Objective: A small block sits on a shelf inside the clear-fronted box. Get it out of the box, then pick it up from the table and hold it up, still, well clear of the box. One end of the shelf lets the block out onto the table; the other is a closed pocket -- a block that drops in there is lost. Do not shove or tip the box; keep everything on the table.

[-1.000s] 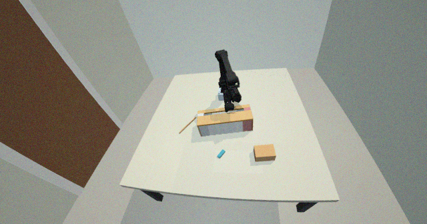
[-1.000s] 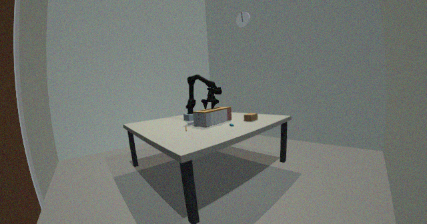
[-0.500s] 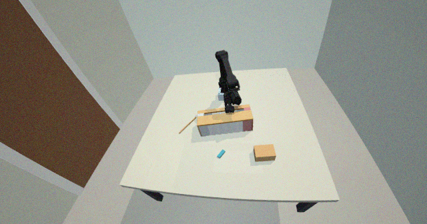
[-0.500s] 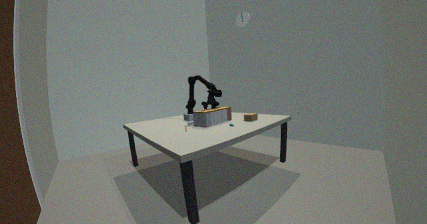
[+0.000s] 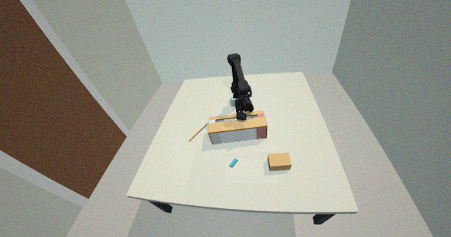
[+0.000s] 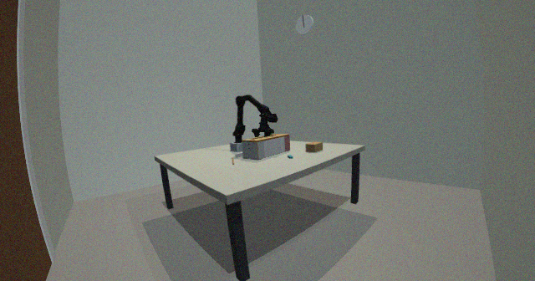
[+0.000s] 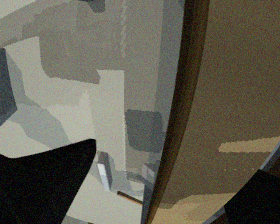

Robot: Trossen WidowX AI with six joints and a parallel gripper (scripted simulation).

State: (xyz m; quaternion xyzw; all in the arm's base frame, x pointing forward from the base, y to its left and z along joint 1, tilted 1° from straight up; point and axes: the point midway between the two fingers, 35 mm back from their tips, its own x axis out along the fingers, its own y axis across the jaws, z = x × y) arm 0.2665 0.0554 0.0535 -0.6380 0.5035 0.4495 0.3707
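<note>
The small blue block lies 50 mm ahead of my gripper tip and 20 mm to the right of it. The rest, counted from my gripper tip: thin wooden stick (90 mm ahead, 300 mm to the right, 80 mm below); then orange block (290 mm ahead, 280 mm to the left, 60 mm below); then clear-fronted box (30 mm ahead, 30 mm below).
</note>
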